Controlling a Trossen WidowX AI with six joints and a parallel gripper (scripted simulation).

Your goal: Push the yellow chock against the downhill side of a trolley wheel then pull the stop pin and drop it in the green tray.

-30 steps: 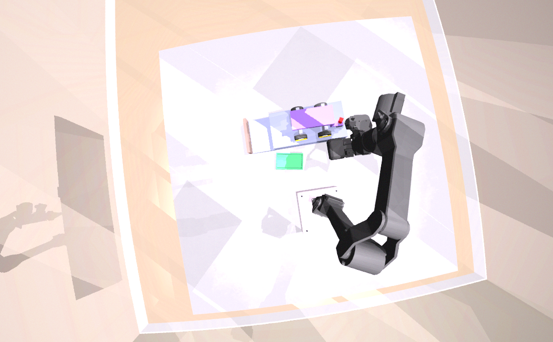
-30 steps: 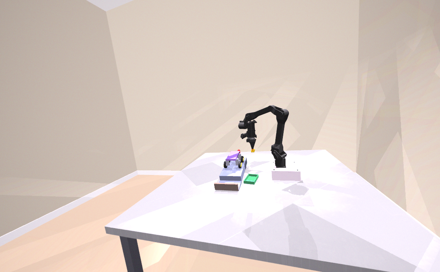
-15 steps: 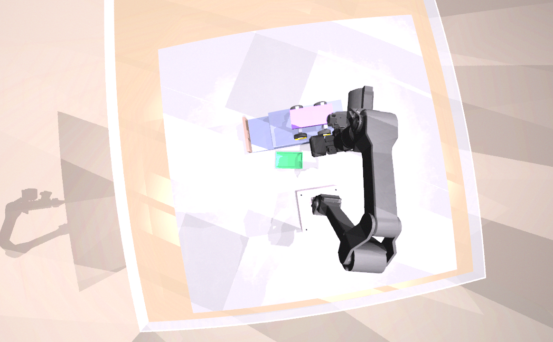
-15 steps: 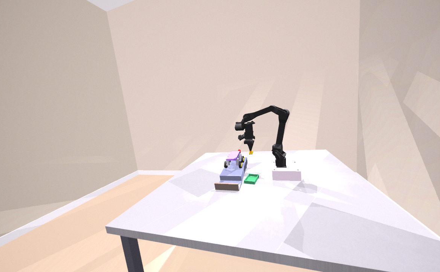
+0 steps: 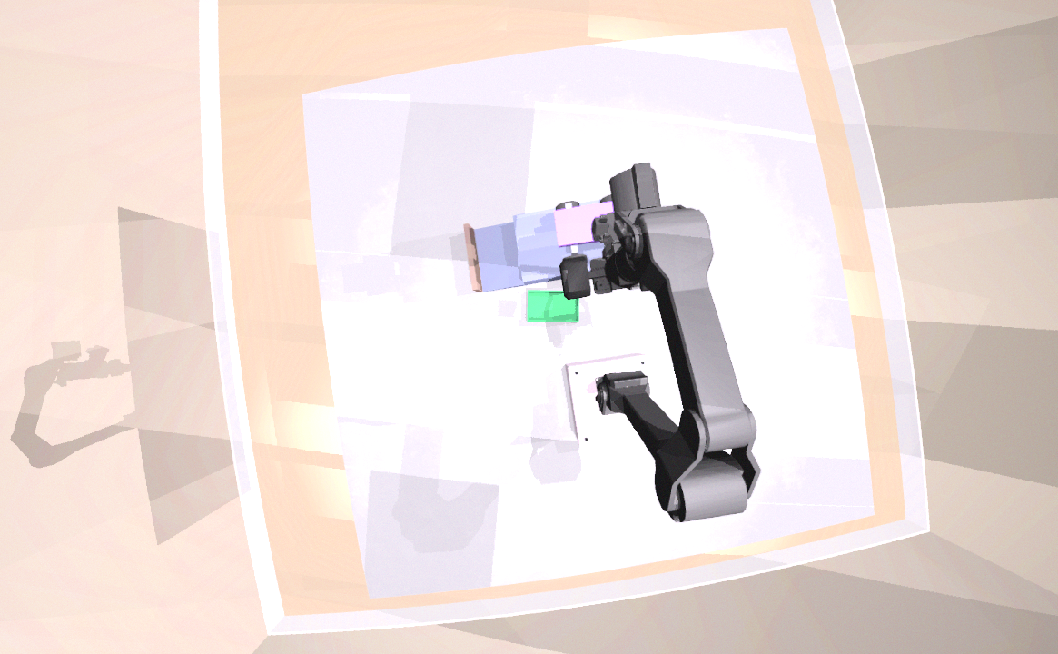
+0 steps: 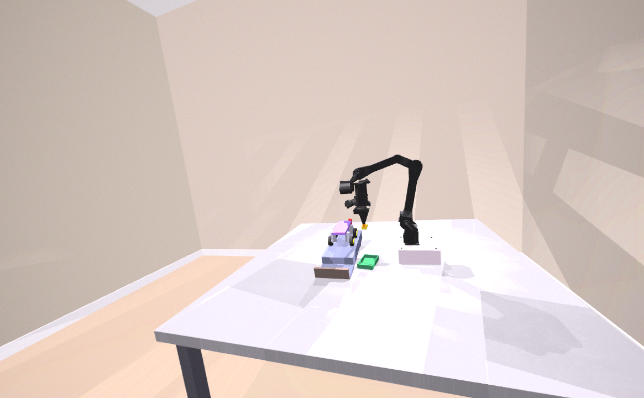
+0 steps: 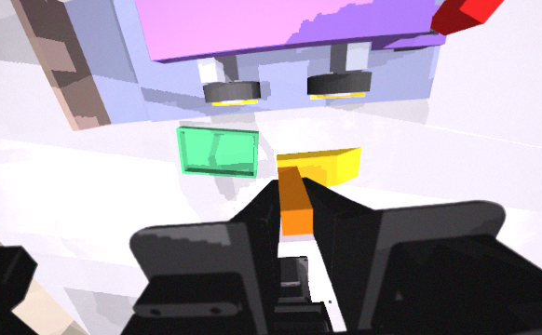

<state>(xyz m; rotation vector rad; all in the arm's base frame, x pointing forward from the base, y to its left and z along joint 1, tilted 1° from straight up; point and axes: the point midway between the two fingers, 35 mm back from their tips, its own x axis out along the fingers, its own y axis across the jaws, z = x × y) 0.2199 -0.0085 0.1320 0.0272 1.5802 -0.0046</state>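
Right now my gripper tip is 110 mm to the left of the red-headed stop pin, 90 mm short of it and 40 mm above it. The rest, counted from my gripper tip: purple trolley: 110 mm ahead, 60 mm below, 10 mm to the right; green tray: 180 mm below, 90 mm to the left, 20 mm behind; yellow chock: 20 mm to the right, 10 mm below.
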